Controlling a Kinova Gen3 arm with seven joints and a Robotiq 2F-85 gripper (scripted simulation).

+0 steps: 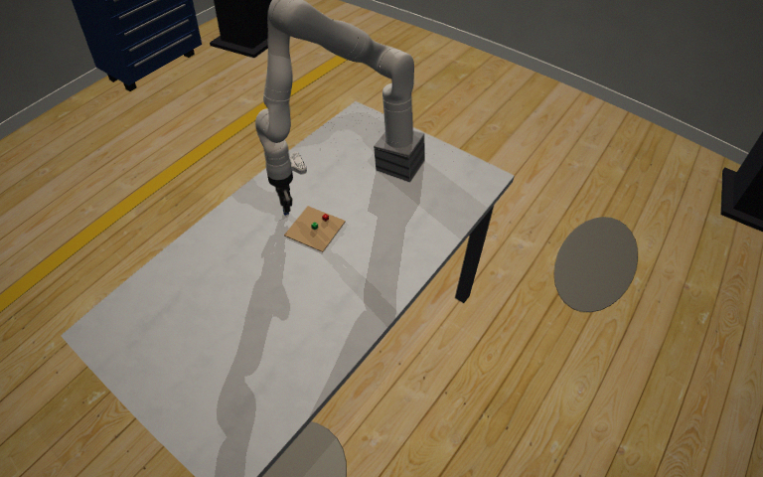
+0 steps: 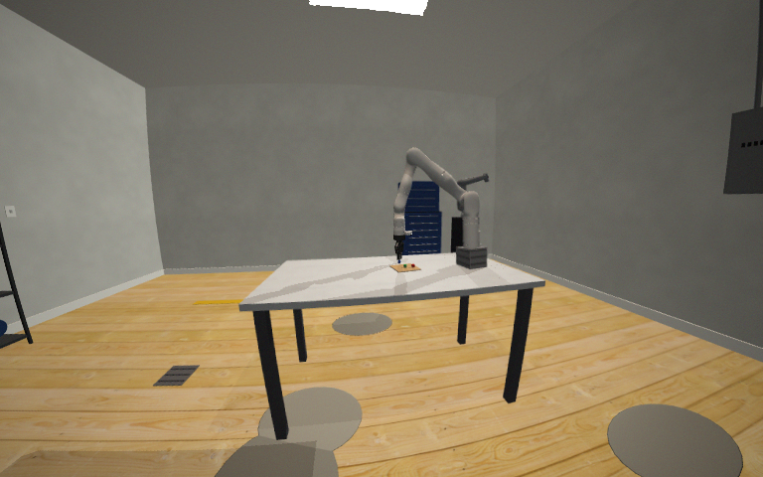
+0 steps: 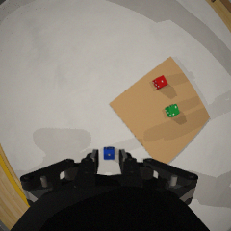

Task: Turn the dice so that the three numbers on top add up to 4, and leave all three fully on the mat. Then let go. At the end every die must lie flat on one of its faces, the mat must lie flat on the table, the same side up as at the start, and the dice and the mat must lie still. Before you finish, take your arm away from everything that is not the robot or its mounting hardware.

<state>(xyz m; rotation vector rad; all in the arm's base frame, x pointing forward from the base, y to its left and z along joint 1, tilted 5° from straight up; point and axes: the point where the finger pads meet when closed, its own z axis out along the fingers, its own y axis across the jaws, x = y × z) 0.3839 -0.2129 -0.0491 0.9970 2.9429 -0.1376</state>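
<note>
The blue die lies 30 mm below my hand. The rest, counted from my hand: tan mat: 120 mm to the left, 40 mm below, 10 mm ahead; then green die: 120 mm to the left, 30 mm below, 10 mm ahead; then red die: 130 mm to the left, 40 mm behind, 30 mm below.
</note>
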